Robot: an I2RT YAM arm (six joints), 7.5 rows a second.
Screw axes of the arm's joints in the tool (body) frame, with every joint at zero. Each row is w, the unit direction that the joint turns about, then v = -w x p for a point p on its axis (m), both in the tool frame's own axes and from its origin. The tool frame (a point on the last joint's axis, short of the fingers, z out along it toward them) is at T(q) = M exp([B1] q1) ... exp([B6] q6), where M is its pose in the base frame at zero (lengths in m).
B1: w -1 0 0 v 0 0.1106 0
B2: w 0 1 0 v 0.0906 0 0.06
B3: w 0 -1 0 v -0.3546 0 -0.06
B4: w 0 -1 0 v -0.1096 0 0
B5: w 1 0 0 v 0 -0.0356 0
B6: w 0 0 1 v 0 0 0
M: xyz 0.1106 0 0.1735 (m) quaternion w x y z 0.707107 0 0.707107 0
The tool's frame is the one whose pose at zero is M.
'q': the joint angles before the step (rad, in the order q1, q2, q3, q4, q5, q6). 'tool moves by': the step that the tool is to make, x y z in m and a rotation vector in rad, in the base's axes. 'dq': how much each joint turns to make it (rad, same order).
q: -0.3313 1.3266 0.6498 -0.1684 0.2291 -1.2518
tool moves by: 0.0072 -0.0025 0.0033 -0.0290 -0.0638 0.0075
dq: -0.0001 0.0130 0.0002 0.0849 -0.0005 -0.0104
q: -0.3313 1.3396 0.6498 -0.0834 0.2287 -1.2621
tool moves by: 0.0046 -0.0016 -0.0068 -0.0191 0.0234 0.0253
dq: -0.0001 0.0373 0.0005 0.0293 -0.0001 -0.0371
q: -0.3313 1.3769 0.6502 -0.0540 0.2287 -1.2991
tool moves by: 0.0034 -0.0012 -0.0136 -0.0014 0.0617 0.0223
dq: -0.0001 0.0556 0.0000 0.0049 -0.0001 -0.0318
